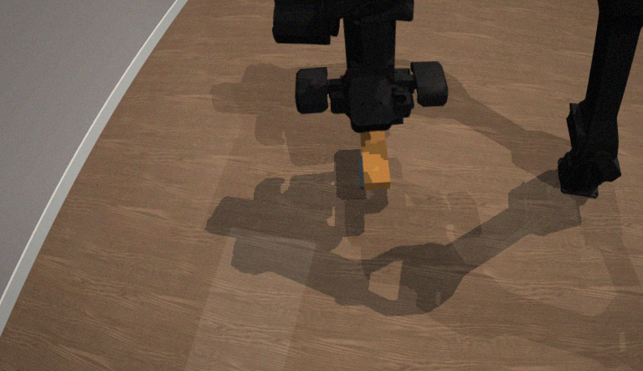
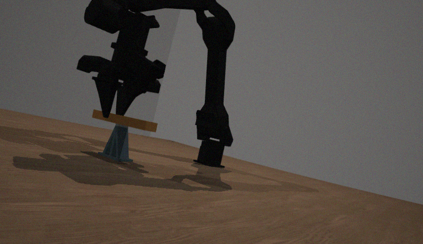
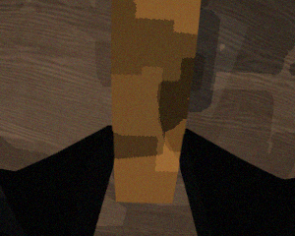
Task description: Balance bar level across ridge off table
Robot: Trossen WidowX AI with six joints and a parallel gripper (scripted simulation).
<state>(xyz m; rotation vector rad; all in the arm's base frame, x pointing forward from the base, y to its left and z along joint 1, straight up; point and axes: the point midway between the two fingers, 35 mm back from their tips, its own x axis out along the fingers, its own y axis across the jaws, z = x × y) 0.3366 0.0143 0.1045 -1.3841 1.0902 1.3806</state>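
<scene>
Right now the orange bar is 30 mm to the left of my gripper tip and 10 mm behind it. Also, from my gripper tip: green object (510 mm to the right, 400 mm ahead, 50 mm below).
</scene>
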